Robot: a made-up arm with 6 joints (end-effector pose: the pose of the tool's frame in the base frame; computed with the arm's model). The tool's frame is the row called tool. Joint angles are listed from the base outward.
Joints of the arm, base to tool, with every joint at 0 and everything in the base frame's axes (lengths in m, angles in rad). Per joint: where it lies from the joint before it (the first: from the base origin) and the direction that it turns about. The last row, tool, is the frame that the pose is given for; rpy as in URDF.
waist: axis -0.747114 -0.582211 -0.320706 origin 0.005 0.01 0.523
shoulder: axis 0 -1 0 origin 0.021 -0.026 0.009
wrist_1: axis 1 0 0 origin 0.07 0.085 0.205
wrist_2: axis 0 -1 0 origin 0.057 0.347 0.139
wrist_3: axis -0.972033 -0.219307 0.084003 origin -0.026 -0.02 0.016
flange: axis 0 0 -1 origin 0.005 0.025 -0.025
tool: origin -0.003 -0.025 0.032 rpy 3.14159 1.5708 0
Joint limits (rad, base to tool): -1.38..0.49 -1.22..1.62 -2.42..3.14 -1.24..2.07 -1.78..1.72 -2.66..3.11
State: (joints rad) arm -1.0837 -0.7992 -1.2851 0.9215 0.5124 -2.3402
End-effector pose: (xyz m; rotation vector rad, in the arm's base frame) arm -0.0872 0.3030 0.6576 -0.3021 1.0498 0.4610
Working (the frame after each row of the table, in the pose's form):
after waist: 0.0050 0.0100 0.5230 0.8096 0.6309 0.3475
after shoulder: 0.0282 -0.0011 0.4998 0.6543 1.3734 0.6806
after wrist_1: 0.2331 0.1028 0.5371 -0.3775 0.6809 1.3467
after wrist_2: -0.0674 0.3025 0.6504 0.2545 -0.0902 1.3421
after wrist_3: -0.0526 0.2700 0.6578 -0.0947 -0.5188 1.3034
after flange: -0.0637 0.2871 0.6285 0.6429 0.1438 -2.5435

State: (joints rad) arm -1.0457 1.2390 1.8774 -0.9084 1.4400 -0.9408
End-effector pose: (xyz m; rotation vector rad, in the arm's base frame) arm -0.1076 -0.4730 0.6978 2.2504 1.3671 0.4236
Working (the frame after each row of the table, in the pose's form):
after waist: 0.0050 0.0100 0.5230 0.7813 0.6088 0.3354
after shoulder: 0.0286 -0.0020 0.5007 0.8285 -0.5562 -0.1801
after wrist_1: -0.0271 -0.1032 0.7027 2.6318 -0.6356 0.4592
after wrist_2: -0.1189 -0.4700 0.7069 2.0754 -0.3163 1.5034
after wrist_3: -0.1053 -0.4658 0.6733 1.0844 -1.2016 0.5642
after flange: -0.1131 -0.4340 0.6874 0.4559 -1.6881 1.2702

